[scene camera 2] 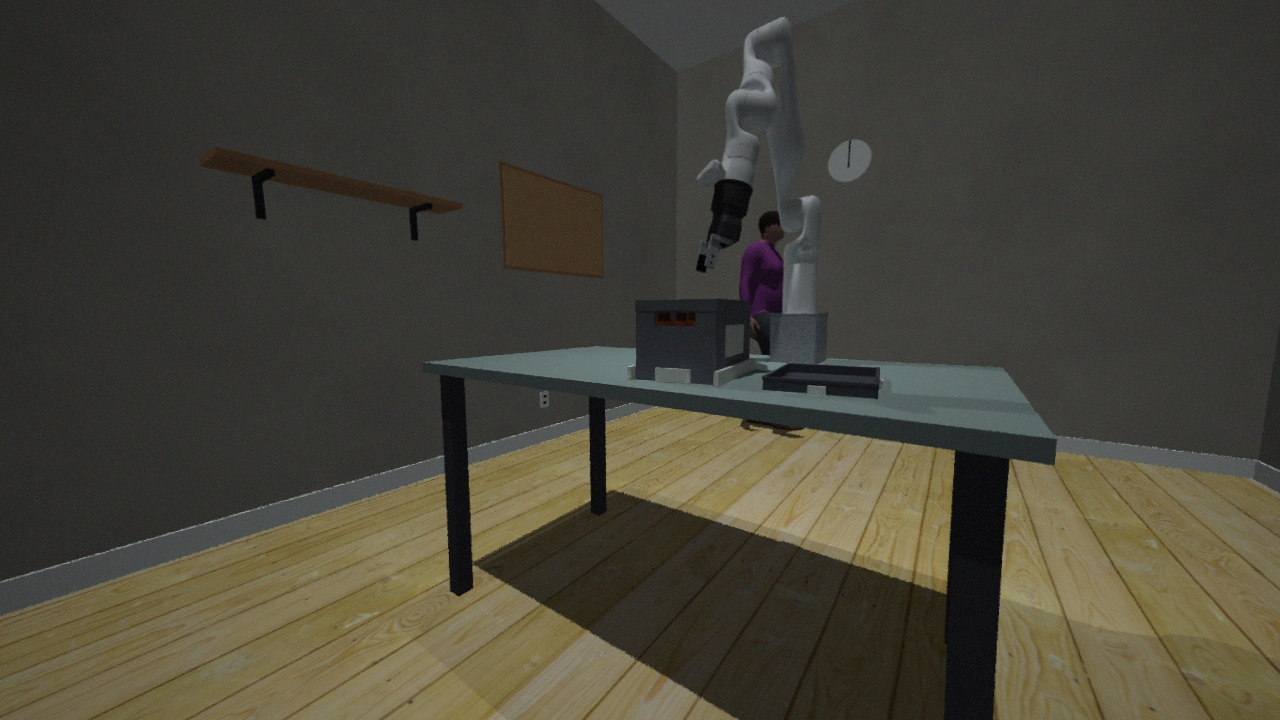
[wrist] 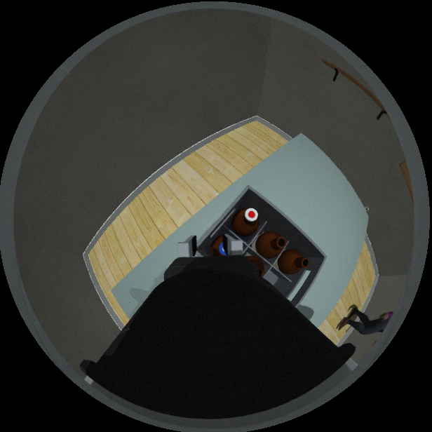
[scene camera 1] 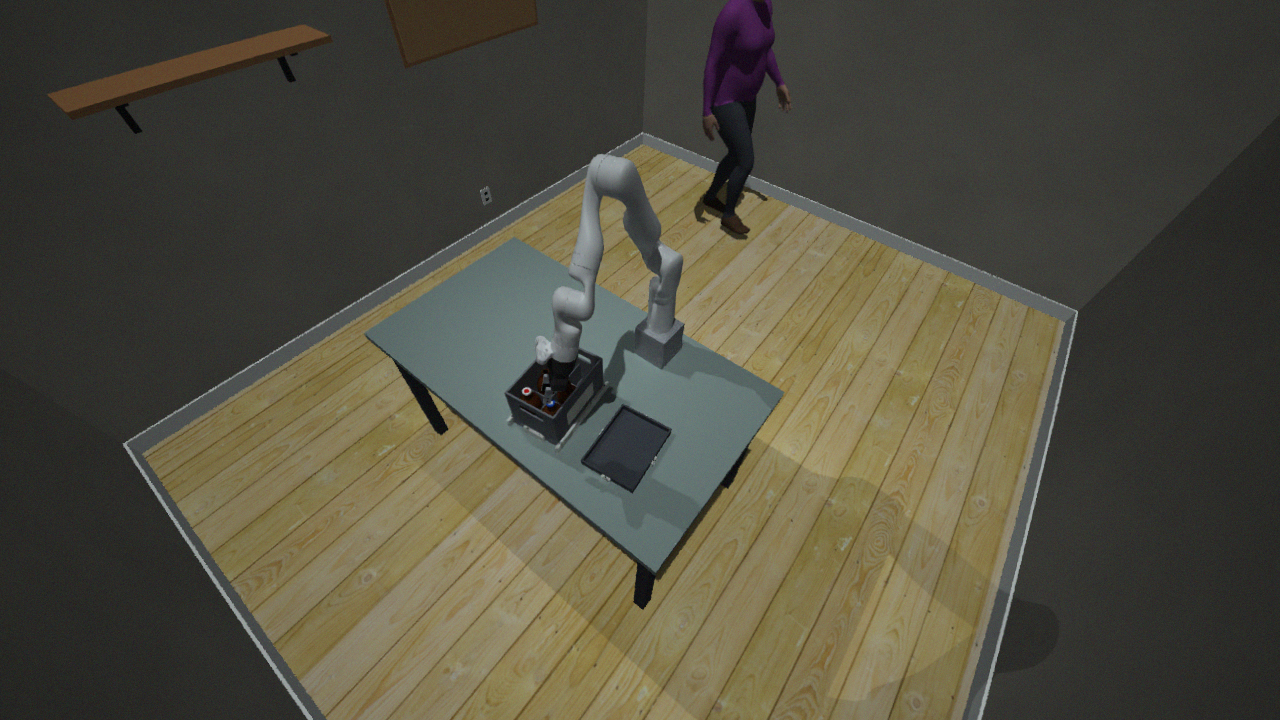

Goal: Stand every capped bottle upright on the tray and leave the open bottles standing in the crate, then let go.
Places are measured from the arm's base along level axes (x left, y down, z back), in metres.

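Where they show: gripper, fingertip midpoint: (scene camera 2: 704, 269) (scene camera 1: 546, 396); arm's base, origin of the base link: (scene camera 2: 798, 313) (scene camera 1: 659, 324).
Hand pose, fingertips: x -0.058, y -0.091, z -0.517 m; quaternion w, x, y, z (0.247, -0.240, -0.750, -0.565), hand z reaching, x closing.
Things, the pixels of their top centre, and the offset from my fingertips. Level surfaces: height alone.
- dark grey crate, middle of its top: (scene camera 2: 697, 300) (scene camera 1: 554, 374) dx -0.069, dy +0.060, dz +0.105 m
- blue-capped bottle, middle of its top: (scene camera 1: 550, 402) dx -0.015, dy +0.072, dz +0.024 m
- dark tray, middle of its top: (scene camera 2: 825, 371) (scene camera 1: 627, 444) dx +0.218, dy +0.210, dz +0.113 m
- green-grey table, its level: dy +0.236 m
A dark grey crate (scene camera 1: 537, 423) (scene camera 2: 671, 349) (wrist: 281, 220) stands on the table with brown bottles upright in its compartments. One bottle (scene camera 1: 526, 391) (wrist: 244, 224) has a white cap with a red centre. A blue-capped bottle (scene camera 1: 551, 404) (wrist: 216, 248) is partly hidden by a finger in the wrist view. Two open bottles (wrist: 269, 244) (wrist: 291, 261) show dark mouths. Another bottle (wrist: 255, 265) is mostly hidden by the gripper; its top is unclear. The dark tray (scene camera 1: 626, 447) (scene camera 2: 823, 385) holds no bottle. My gripper (scene camera 2: 706, 257) (wrist: 209, 241) is open and empty, tilted above the crate.
The green-grey table (scene camera 1: 465, 331) (scene camera 2: 546, 362) carries light strips along the crate's base. The tray lies beside the crate. My arm's grey base block (scene camera 1: 659, 342) (scene camera 2: 798, 336) stands at the table's back edge. A person in purple (scene camera 1: 738, 53) (scene camera 2: 761, 277) is behind the table.
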